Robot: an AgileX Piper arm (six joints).
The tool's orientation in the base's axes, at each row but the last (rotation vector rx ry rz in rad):
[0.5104, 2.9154, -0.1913]
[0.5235, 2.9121, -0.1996]
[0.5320, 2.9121, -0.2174]
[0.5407, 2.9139, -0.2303]
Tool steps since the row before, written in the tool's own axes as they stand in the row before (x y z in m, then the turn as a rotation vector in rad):
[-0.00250, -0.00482, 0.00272, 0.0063, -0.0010, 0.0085]
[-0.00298, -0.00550, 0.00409, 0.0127, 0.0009, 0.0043]
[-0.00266, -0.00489, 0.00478, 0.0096, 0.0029, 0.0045]
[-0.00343, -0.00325, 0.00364, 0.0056, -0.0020, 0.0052]
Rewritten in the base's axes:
[0.00105, -0.00573, -0.00171, -0.0049, -0.0002, -0.0094]
[0.00140, -0.00676, -0.00286, -0.0108, 0.0044, -0.0068]
[0.00137, -0.00625, -0.00359, -0.0072, 0.0051, -0.0066]
[0.00246, -0.00483, -0.00249, -0.0052, -0.0009, -0.0059]

